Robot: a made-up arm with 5 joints.
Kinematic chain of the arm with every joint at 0, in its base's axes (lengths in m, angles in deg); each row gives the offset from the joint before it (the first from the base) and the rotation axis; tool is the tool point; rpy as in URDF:
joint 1: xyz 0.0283 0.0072 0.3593 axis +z
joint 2: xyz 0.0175 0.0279 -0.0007 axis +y
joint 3: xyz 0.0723 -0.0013 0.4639 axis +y
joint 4: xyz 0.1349 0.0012 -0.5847 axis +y
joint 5: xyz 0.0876 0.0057 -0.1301 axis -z
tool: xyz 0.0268 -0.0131 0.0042 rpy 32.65 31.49 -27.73
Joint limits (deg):
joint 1: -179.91..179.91
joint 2: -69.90..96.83
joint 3: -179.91..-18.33
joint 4: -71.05..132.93
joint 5: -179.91..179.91
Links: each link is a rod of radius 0.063 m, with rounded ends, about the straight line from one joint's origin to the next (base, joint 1, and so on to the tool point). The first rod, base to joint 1, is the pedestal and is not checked.
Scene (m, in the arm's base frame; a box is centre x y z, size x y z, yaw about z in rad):
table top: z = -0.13
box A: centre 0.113 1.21 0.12 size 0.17 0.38 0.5 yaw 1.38
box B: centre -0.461 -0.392 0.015 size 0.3 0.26 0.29 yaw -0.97
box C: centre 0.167 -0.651 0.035 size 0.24 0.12 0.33 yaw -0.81
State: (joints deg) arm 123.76 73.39 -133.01 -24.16 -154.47
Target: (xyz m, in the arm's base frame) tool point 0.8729 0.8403 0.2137
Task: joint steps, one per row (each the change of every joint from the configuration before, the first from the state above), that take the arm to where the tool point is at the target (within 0.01 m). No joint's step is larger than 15 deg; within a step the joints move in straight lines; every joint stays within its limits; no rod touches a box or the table.
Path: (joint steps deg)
1: -6.39 -13.35 -3.84 -1.29 -4.24
2: -6.40 -13.35 -3.85 -1.29 -4.24
3: -6.39 -13.35 -3.84 -1.29 -4.24
4: -6.40 -13.35 -3.85 -1.28 -4.24
5: -6.39 -13.35 -3.84 -1.29 -4.24
6: -6.40 -13.35 -3.85 -1.29 -4.24
7: -7.25 14.07 3.69 1.77 4.03
8: -7.25 14.07 3.68 1.76 4.03
9: -7.25 14.08 3.68 1.77 4.02
10: -7.26 14.07 3.69 1.76 4.03
11: -7.25 14.07 3.68 1.77 4.03
12: -7.25 14.08 3.68 1.76 4.03

